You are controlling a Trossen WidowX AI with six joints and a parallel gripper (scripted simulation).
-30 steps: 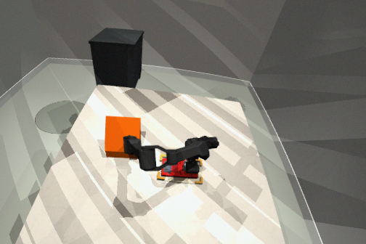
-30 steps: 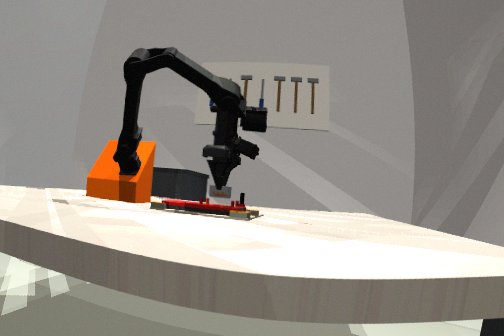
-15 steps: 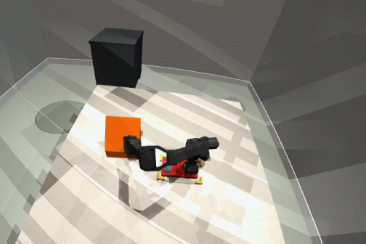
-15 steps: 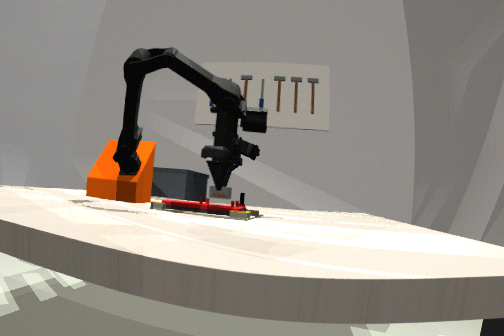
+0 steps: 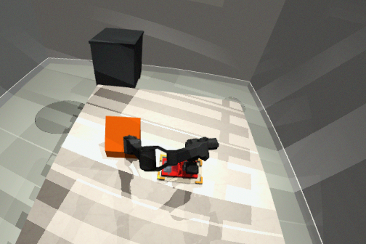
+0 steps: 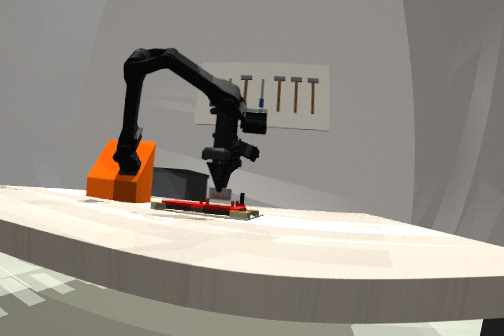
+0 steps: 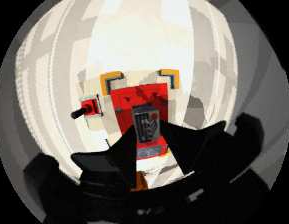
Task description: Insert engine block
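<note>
My gripper tip is now 1 cm above the engine block.
</note>
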